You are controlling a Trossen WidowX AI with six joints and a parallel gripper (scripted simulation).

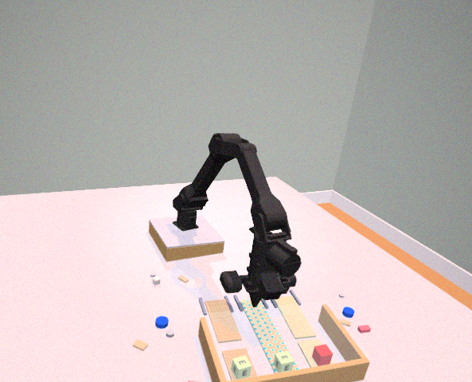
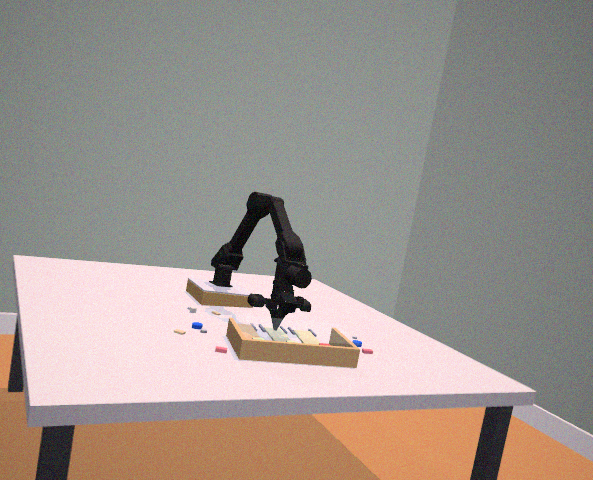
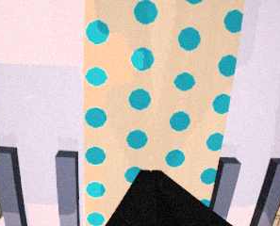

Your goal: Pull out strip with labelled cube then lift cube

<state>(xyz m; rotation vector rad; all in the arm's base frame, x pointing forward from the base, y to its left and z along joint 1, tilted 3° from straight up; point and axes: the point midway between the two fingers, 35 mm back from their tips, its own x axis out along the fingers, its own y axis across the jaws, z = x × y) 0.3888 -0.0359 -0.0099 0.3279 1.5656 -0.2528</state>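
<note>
The dotted strip lies 9 cm ahead of my gripper tip and 4 cm to the right of it. Also, from my gripper tip: white cube: 21 cm behind, 16 cm to the right.
</note>
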